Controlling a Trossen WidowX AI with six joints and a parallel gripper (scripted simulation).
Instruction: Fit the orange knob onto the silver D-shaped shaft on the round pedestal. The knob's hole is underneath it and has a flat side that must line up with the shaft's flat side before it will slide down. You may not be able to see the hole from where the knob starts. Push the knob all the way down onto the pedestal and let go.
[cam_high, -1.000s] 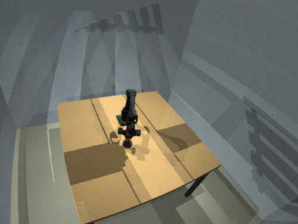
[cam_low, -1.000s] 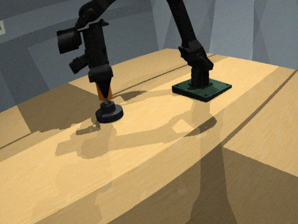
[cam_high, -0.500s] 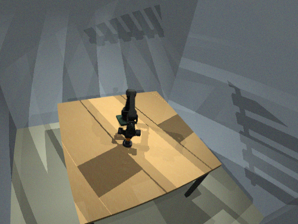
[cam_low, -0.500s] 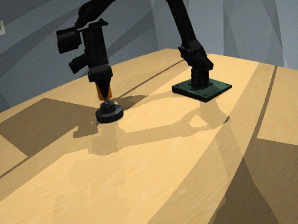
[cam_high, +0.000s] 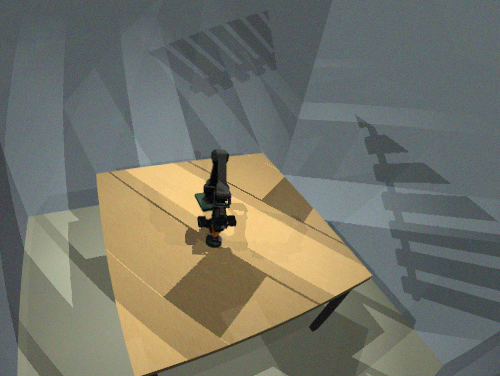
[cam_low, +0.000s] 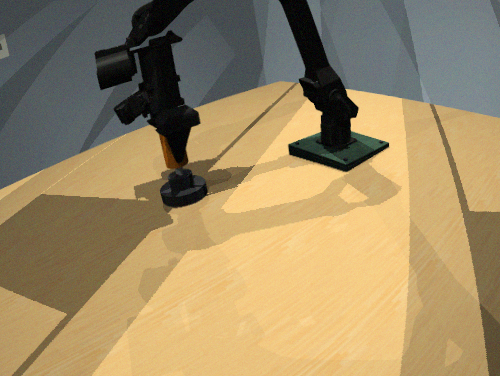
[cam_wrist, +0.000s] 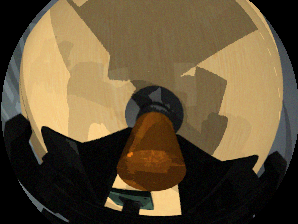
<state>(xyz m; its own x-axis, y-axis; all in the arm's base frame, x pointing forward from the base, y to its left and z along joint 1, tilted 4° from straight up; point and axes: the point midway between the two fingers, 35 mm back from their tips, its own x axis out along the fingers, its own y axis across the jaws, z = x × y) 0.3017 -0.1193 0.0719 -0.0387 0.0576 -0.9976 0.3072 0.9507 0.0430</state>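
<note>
Right now the orange knob is 3 cm above my gripper tip. Round my gripper tip: round pedestal (4 cm below).
</note>
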